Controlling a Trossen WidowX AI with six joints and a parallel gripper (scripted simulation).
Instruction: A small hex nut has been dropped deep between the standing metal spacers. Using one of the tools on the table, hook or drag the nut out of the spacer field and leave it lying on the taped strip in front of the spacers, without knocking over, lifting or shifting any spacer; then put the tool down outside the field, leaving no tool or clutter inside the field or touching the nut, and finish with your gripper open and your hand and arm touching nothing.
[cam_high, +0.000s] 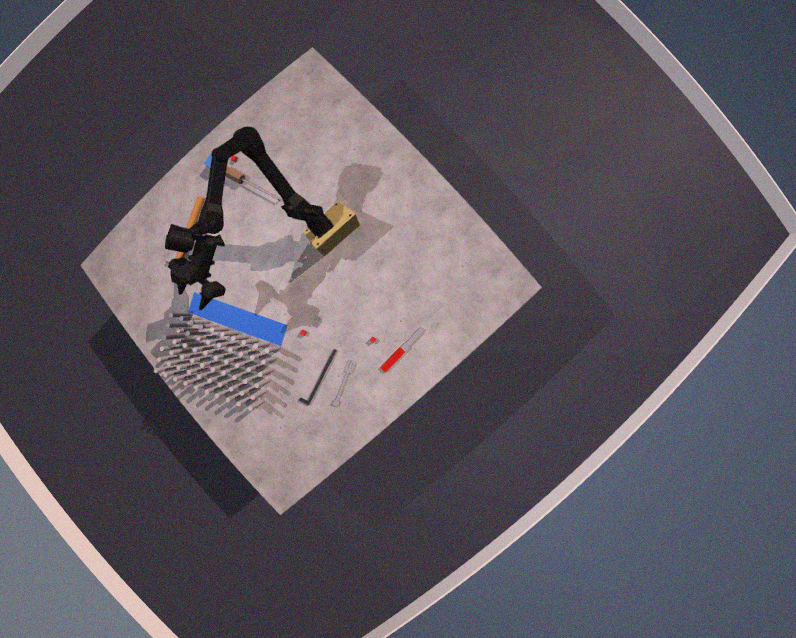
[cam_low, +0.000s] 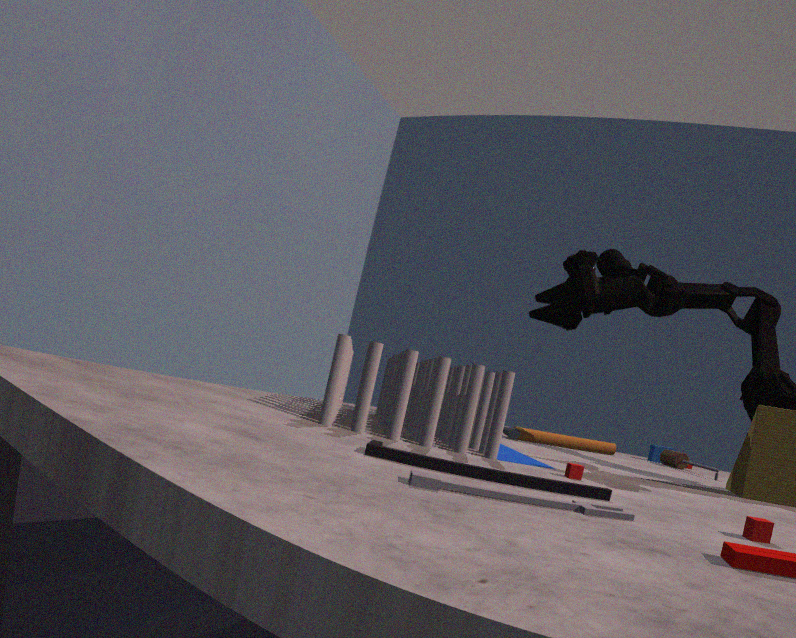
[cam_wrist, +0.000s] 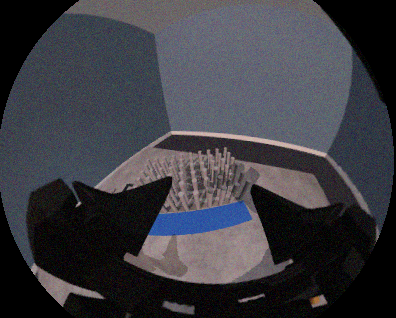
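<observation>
The blue cube lies 480 mm to the right of my gripper tip, 270 mm behind it and 230 mm below it. The rest, counted from my gripper tip: hook tool: 340 mm behind, 290 mm to the right, 230 mm below; then grey wrench: 490 mm to the left, 240 mm below, 170 mm behind; then blue taped strip: 240 mm below, 60 mm to the left, 10 mm ahead.
</observation>
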